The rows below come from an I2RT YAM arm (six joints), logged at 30 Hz.
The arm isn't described. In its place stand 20 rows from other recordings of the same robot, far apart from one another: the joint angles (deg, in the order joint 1, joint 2, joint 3, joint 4, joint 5, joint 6), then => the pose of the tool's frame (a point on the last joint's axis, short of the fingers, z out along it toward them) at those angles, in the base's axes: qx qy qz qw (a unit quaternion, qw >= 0); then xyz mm.
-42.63, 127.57, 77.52, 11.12, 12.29, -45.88 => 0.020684 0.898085 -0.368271 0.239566 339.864 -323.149 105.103
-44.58, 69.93, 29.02, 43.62, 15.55, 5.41 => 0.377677 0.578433 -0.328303 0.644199 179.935 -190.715 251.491
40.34, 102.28, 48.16, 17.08, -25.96, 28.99 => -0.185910 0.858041 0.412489 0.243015 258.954 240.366 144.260
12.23, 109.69, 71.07, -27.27, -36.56, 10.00 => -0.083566 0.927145 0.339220 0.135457 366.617 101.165 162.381
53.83, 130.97, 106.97, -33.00, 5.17, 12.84 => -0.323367 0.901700 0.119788 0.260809 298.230 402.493 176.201
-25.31, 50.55, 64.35, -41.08, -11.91, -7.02 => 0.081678 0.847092 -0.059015 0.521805 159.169 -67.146 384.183
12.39, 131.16, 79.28, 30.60, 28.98, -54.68 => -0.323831 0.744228 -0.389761 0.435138 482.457 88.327 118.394
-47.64, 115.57, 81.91, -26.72, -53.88, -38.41 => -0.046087 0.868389 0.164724 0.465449 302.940 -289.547 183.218
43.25, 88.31, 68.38, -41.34, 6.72, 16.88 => -0.206427 0.944893 0.074941 0.242794 232.697 213.181 254.387
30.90, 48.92, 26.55, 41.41, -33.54, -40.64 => -0.515481 0.313567 0.100672 0.791088 156.294 116.464 308.565
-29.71, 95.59, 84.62, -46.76, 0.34, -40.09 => -0.086074 0.956742 -0.161337 0.226290 309.247 -176.706 295.857
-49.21, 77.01, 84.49, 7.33, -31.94, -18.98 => -0.057516 0.623085 -0.288019 0.724916 207.965 -212.185 488.766
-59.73, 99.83, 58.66, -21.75, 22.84, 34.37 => 0.729102 0.615378 -0.238176 0.181638 158.251 -298.553 162.410
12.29, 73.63, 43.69, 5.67, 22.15, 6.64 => 0.063489 0.828445 -0.071577 0.551838 281.679 47.628 252.545
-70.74, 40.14, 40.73, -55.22, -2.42, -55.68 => 0.118465 0.945155 -0.262048 0.154851 42.972 -118.426 256.866
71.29, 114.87, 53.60, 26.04, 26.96, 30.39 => -0.201225 0.846518 0.216119 0.442954 139.676 362.105 106.030
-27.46, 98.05, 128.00, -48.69, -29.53, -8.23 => -0.015104 0.799714 0.024556 0.599689 308.637 -140.618 515.476
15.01, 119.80, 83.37, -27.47, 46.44, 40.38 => 0.283444 0.853863 -0.243634 0.362244 419.404 85.749 156.891
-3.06, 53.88, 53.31, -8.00, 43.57, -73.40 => -0.207520 0.714786 -0.595796 0.301733 207.032 -35.639 369.445
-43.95, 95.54, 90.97, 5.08, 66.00, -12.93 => 0.530614 0.465445 -0.620808 0.341186 253.141 -289.202 417.344
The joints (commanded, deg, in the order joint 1, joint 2, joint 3, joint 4, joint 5, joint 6), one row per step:
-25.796, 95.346, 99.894, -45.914, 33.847, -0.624
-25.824, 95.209, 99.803, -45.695, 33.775, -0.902
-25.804, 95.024, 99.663, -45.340, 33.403, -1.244
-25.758, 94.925, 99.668, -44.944, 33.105, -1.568
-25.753, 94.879, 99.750, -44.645, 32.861, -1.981
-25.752, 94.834, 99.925, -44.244, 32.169, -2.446
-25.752, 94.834, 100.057, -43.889, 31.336, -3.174
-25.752, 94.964, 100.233, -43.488, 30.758, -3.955
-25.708, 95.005, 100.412, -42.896, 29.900, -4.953
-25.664, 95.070, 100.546, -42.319, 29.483, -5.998
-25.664, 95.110, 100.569, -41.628, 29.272, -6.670
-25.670, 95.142, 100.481, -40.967, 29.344, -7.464
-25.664, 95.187, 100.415, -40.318, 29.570, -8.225
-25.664, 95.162, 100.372, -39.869, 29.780, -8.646
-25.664, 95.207, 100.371, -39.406, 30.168, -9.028
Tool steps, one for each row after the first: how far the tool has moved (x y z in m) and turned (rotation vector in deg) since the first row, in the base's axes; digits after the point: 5 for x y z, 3 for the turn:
-0.00039, 0.00003, 0.00059, -0.162, -0.044, 0.178
-0.00055, 0.00047, 0.00132, -0.228, -0.247, 0.666
-0.00029, 0.00083, 0.00242, -0.381, -0.532, 1.114
-0.00006, 0.00090, 0.00351, -0.566, -0.666, 1.529
0.00044, 0.00107, 0.00517, -0.604, -1.063, 2.312
0.00115, 0.00121, 0.00624, -0.605, -1.180, 3.348
0.00235, 0.00098, 0.00690, -0.762, -1.148, 4.219
0.00360, 0.00119, 0.00835, -0.991, -1.285, 5.470
0.00475, 0.00120, 0.00947, -1.457, -1.181, 6.401
0.00570, 0.00087, 0.01034, -1.921, -1.323, 6.922
0.00646, 0.00042, 0.01064, -2.518, -1.168, 7.273
0.00722, -0.00003, 0.01101, -3.182, -0.987, 7.488
0.00745, -0.00027, 0.01163, -3.657, -0.976, 7.529
0.00790, -0.00072, 0.01212, -4.199, -0.926, 7.401

